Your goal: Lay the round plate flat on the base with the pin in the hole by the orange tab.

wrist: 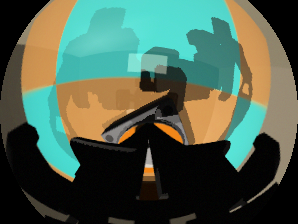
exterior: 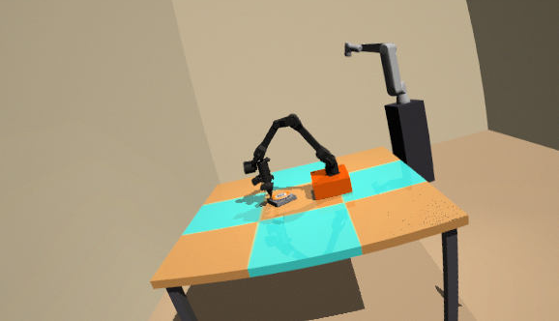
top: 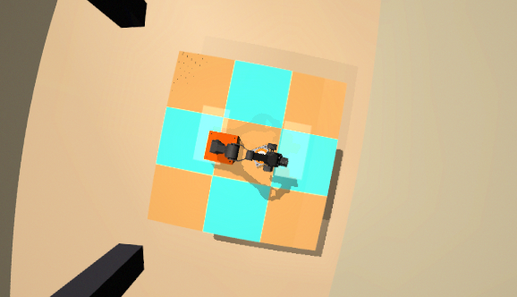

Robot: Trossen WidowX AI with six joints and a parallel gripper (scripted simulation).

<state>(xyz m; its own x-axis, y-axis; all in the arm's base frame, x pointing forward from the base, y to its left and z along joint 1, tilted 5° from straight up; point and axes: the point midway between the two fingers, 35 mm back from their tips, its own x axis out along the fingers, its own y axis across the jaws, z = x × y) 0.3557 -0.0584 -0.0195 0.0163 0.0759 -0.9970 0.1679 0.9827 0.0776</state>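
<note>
Right now my gripper tip is 30 mm past the round plate, 10 mm to the right of it and 10 mm above it. The rest, counted from my gripper tip: grey base 50 mm behind, 20 mm below.
</note>
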